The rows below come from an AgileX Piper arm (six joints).
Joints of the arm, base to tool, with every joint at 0 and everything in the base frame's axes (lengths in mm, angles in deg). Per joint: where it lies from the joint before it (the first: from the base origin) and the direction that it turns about. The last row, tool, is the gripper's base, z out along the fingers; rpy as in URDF.
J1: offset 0 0 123 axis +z
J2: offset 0 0 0 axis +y
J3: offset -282.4 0 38.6 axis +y
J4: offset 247.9 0 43.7 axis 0.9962 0 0.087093
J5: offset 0 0 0 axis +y
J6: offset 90.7 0 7.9 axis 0.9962 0 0.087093
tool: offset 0 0 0 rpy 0 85 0
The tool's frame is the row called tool.
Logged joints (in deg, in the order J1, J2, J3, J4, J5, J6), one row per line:
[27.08, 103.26, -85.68, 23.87, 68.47, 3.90]
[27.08, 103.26, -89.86, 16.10, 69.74, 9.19]
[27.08, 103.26, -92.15, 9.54, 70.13, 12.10]
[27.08, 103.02, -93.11, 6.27, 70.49, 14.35]
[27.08, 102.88, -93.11, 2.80, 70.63, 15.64]
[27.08, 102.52, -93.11, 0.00, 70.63, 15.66]
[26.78, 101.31, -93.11, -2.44, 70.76, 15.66]
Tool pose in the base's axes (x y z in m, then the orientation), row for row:
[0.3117, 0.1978, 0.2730, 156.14, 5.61, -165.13]
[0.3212, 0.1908, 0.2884, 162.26, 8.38, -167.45]
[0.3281, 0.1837, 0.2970, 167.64, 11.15, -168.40]
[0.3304, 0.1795, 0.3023, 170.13, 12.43, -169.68]
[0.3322, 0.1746, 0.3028, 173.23, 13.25, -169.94]
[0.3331, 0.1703, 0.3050, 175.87, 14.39, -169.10]
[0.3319, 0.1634, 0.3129, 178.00, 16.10, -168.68]
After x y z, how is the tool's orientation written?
As angles about the fixed x, y, z axes (roll, pitch, yaw), in degrees.
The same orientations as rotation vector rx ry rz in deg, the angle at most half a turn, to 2 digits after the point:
[-24.25, 171.92, 37.47]
[-20.68, 170.18, 27.96]
[-18.86, 168.00, 19.88]
[-16.66, 166.96, 16.07]
[-15.79, 166.27, 11.54]
[-16.51, 165.06, 7.94]
[-16.59, 163.26, 5.14]

